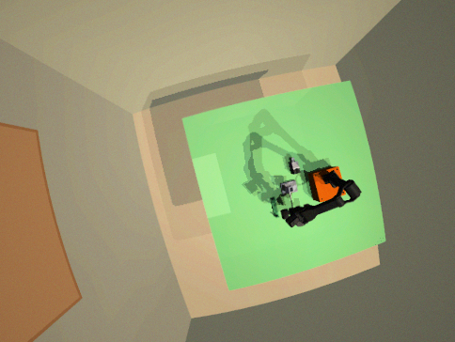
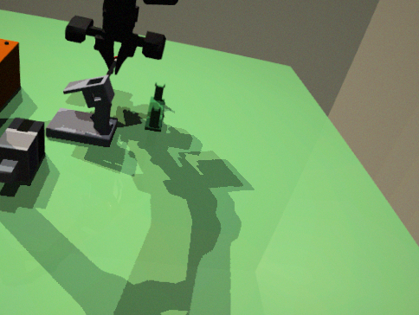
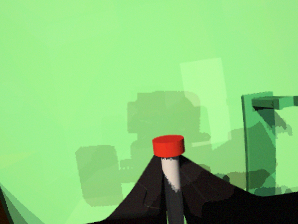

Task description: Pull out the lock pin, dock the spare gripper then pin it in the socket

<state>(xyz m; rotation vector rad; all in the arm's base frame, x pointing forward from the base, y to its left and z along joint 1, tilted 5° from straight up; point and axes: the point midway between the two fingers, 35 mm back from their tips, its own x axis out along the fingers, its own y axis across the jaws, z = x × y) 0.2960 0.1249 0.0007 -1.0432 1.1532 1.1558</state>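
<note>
Now: the green rest 10 cm ahead of my gripper tip, 5 cm to the right of it and 3 cm below it. Also, from my gripper tip: grey mount (3 cm behind, 15 cm to the right, 1 cm below); spare gripper (12 cm behind, 28 cm to the right, 3 cm below).
</note>
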